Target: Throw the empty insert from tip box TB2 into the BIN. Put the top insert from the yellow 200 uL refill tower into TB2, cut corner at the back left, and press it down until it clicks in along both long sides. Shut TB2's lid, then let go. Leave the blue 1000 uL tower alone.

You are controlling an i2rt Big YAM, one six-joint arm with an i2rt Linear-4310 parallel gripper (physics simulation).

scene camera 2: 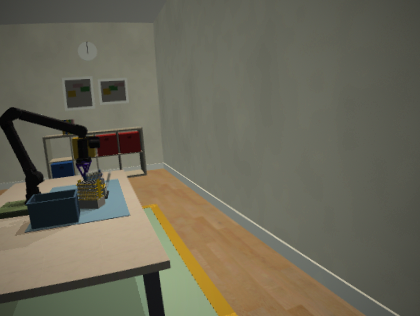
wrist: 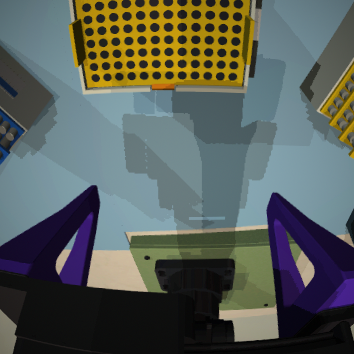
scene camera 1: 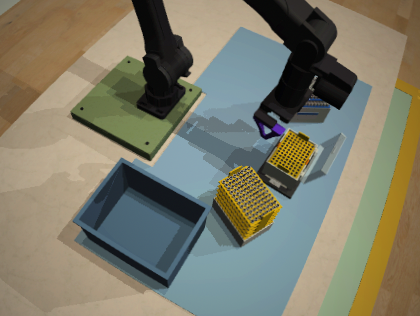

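Note:
My gripper [scene camera 1: 270, 131] [scene camera 2: 84, 172] [wrist: 184, 197] is open with nothing between its purple fingers, above the mat on the robot-base side of TB2. TB2 [scene camera 1: 281, 179] [wrist: 117, 91] stands upright. Its yellow empty insert [scene camera 1: 294, 152] [wrist: 162, 41] sits in it, dark holes showing. TB2's clear lid [scene camera 1: 334, 154] stands open on the side away from the robot base. The yellow refill tower [scene camera 1: 250, 200] [scene camera 2: 91, 190] [wrist: 345, 112] holds stacked inserts full of tips. The BIN [scene camera 1: 125, 259] [scene camera 2: 55, 212] shows no insert inside in scene camera 1.
The blue tower [scene camera 1: 314, 114] [wrist: 7, 131] stands beyond TB2, partly hidden by the arm in scene camera 1. The green base plate [scene camera 1: 115, 120] [wrist: 245, 295] carries the arm. The blue mat [scene camera 1: 310, 225] lies under the boxes and towers.

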